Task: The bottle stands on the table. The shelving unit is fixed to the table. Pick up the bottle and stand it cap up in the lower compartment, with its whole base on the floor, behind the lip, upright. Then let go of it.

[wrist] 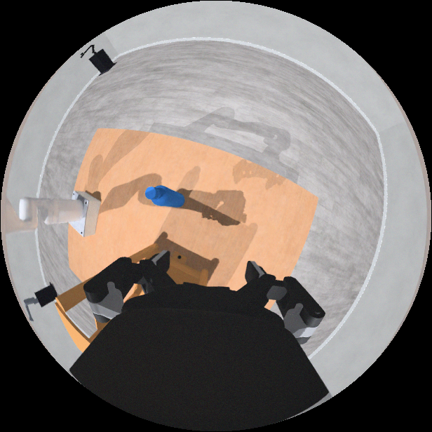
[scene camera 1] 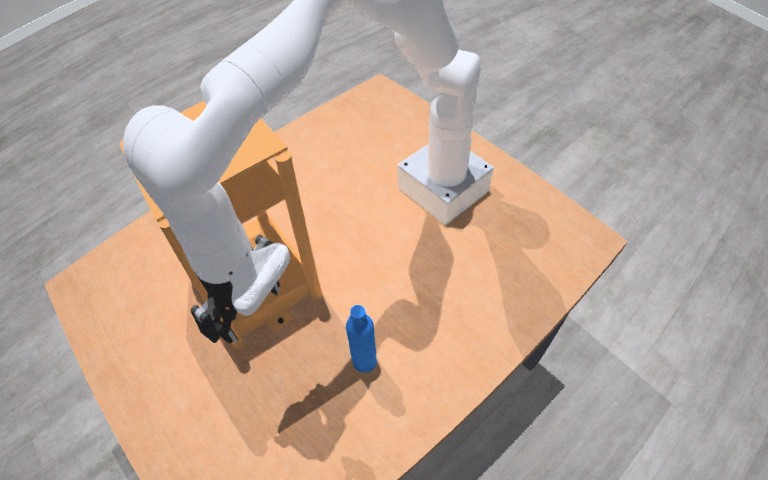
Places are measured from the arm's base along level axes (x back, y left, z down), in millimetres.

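Pixels of known places: gripper, fingertip midpoint: [scene camera 1: 253, 314]; arm's base, origin of the base link: [scene camera 1: 446, 172].
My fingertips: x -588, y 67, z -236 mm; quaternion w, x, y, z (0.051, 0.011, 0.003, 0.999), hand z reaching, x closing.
For each thing: its top centre in the pictures, then the offset to it from my fingertips. "*": a spot on its surface instead. Level surfaces: height alone.
- blue bottle, middle of its top: [scene camera 1: 357, 311] dz +110, dx +139, dy +65 mm
- table, its level: dz +319 mm
- unit's top board, surface spot: [scene camera 1: 257, 144] * dz -96, dx +180, dy -162 mm
The blue bottle [scene camera 1: 362, 346] [wrist: 169, 196] stands upright, cap up, on the table [scene camera 1: 351, 169] [wrist: 125, 155], in front of and to the right of the shelving unit in the scene view. The orange-brown shelving unit [scene camera 1: 297, 226] [wrist: 75, 296] stands at the left, partly hidden by the arm. Its low front lip [scene camera 1: 294, 301] shows below the gripper in the scene view; much of the lower compartment is hidden. My gripper [scene camera 1: 254, 314] [wrist: 207, 264] is open and empty, its fingers wide apart. It hangs above the table near the unit's front, well apart from the bottle.
The arm's pale base block [scene camera 1: 444, 198] [wrist: 90, 215] stands on the table at the far right of the scene view. The unit's top board [scene camera 1: 257, 144] lies beside and below the forearm, and its front post stands between the compartment opening and the base side. Shadows fall around the bottle.
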